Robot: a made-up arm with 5 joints.
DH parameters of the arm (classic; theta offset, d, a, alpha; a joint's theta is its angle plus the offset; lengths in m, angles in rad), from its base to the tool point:
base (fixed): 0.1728 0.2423 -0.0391 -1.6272
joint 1: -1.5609 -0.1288 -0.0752 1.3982
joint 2: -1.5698 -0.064 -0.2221 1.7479
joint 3: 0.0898 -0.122 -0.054 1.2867
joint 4: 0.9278 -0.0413 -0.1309 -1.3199
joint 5: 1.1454 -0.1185 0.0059 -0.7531
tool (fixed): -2.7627 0.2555 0 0
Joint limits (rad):
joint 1: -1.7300..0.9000
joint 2: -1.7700..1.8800
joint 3: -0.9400..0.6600
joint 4: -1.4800..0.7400
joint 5: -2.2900..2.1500
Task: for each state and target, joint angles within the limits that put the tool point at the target. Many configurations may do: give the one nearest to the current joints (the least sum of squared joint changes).
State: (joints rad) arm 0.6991 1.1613 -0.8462 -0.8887 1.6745
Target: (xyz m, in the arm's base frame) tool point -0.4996 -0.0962 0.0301
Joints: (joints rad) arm 0.9000 1.1592 -0.9400 -1.2988 0.9833
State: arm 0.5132 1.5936 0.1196 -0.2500 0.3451
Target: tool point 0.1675 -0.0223 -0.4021
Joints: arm -0.0019 1.7684 0.3687 -0.3626 0.4752
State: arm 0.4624 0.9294 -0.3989 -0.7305 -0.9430
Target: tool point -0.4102 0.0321 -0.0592
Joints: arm 0.5172 1.1617 -0.3189 -0.7593 -0.8412
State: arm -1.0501 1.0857 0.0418 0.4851 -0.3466
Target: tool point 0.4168 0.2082 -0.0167
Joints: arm -1.2081 1.6839 -0.0369 0.3907 -0.6607
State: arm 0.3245 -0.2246 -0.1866 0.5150 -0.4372
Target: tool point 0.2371 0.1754 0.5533
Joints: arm 0.7413 -0.3924 0.0452 0.4773 -0.2345
